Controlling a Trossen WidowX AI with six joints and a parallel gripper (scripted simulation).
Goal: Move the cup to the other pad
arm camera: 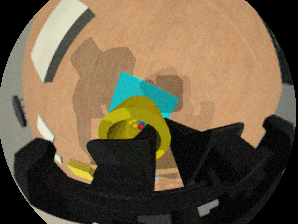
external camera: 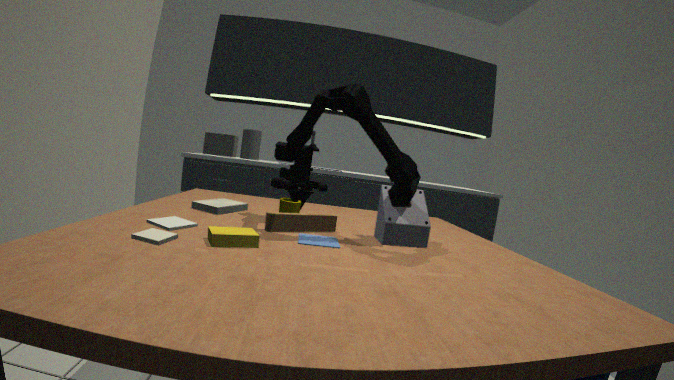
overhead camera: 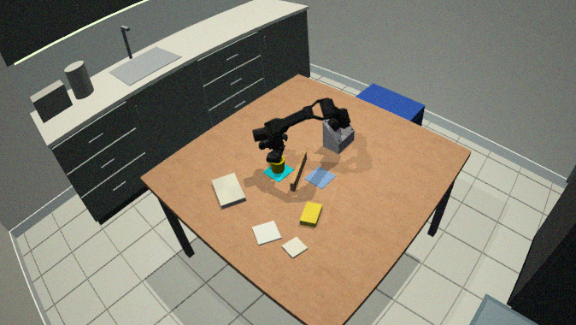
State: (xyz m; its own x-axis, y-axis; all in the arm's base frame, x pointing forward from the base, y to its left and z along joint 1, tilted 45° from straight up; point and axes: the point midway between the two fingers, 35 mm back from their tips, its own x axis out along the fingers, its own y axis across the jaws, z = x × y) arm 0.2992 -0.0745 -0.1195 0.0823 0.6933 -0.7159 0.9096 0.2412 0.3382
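Right now my gripper tip is 2 cm short of the yellow cup and 1 cm to the right of it. Also, from my gripper tip: wooden bar 1 cm behind, 11 cm to the left, 3 cm below; then cyan pad 3 cm ahead, 1 cm to the left, 5 cm below; then light blue pad 5 cm behind, 21 cm to the left, 5 cm below.
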